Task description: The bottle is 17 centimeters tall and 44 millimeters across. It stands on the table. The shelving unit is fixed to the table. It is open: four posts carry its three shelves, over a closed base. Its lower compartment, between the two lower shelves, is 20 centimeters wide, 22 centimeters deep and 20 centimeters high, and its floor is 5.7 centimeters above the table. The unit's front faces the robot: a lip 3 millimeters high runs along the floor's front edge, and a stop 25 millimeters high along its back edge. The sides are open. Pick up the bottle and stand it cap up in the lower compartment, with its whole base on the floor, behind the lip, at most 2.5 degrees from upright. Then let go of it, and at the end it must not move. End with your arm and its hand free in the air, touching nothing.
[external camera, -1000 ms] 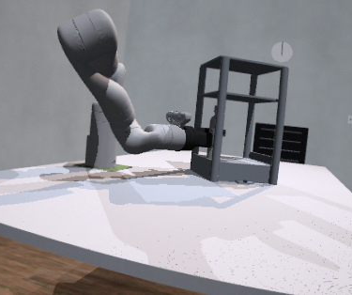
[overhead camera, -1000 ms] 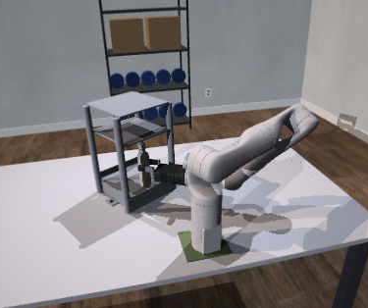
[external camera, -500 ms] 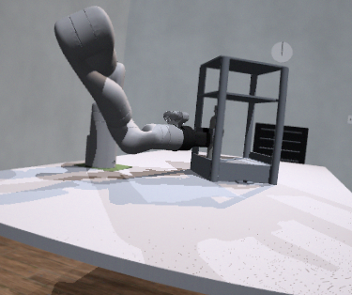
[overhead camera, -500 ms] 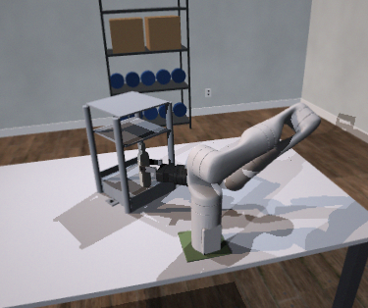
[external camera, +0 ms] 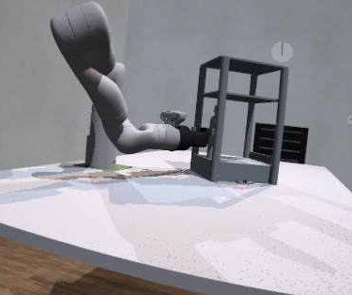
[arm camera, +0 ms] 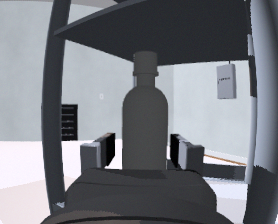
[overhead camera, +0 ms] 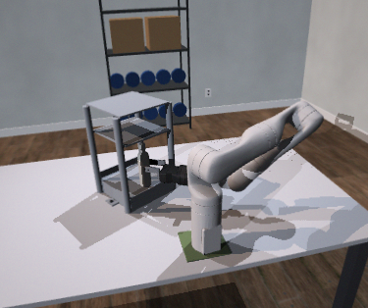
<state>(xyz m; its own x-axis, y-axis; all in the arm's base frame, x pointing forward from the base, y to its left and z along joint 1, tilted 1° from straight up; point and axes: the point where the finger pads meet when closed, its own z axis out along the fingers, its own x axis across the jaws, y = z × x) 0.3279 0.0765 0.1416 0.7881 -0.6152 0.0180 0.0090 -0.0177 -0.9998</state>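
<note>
The grey bottle is 3 cm above my hand, 2 cm to the left of it and 2 cm ahead of it. From my hand the other things lie so: shelving unit: 8 cm ahead, 5 cm to the left, 4 cm above.
</note>
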